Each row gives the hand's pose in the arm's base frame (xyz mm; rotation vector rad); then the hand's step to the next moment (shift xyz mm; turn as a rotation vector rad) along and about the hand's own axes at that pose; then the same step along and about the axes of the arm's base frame.
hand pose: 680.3 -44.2 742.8 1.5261 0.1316 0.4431
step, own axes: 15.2 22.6 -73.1 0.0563 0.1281 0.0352
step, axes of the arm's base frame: -16.5 73.3 21.0 0.0387 -0.0148 0.1382
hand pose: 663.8 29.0 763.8 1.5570 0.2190 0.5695
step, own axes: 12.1 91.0 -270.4 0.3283 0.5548 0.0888
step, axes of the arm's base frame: -137.9 235.4 84.3 0.2093 0.0317 0.6154
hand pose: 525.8 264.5 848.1 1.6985 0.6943 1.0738
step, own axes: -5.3 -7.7 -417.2 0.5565 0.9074 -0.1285
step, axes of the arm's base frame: -375.0 176.6 48.4 0.1063 0.1849 1.0508
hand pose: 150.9 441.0 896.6 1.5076 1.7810 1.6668
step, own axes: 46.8 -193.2 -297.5 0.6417 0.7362 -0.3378
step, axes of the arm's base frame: -341.5 -91.4 -55.0 -0.1730 0.1695 1.0046
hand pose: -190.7 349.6 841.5 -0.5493 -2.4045 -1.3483
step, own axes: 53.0 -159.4 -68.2 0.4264 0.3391 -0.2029
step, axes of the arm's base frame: -116.4 -126.0 -58.8 -0.1892 0.0595 0.5465
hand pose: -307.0 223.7 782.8 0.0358 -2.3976 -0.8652
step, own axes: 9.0 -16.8 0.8 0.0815 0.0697 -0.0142
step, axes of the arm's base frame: -10.7 -14.7 -5.8 -0.0485 0.0294 0.0921
